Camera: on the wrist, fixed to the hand. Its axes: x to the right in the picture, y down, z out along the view.
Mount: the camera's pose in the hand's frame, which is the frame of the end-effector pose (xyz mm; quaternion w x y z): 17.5 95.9 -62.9 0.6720 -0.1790 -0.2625 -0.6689
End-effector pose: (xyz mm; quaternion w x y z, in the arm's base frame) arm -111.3 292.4 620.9 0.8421 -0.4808 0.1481 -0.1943
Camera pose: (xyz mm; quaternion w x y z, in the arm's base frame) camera -105.6 281.2 505.6 0.3887 -0.6239 -0.4084 -0.5411
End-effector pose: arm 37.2 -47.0 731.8 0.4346 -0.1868 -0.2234 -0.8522
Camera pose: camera 98.8 -142.8 709.5 0.3701 0.2776 0.2366 0.8544
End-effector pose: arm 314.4 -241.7 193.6 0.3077 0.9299 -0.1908 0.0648
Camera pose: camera 292.4 -280.4 300.7 0.3665 0.7145 0.4014 -0.4405
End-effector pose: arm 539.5 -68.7 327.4 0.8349 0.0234 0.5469 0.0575
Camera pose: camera 482.1 27.1 296.0 0.7473 -0.4845 0.1537 -0.4281
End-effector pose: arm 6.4 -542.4 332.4 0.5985 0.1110 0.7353 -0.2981
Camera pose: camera 0.5 -433.4 293.2 0.4157 -0.6026 0.4646 -0.4982
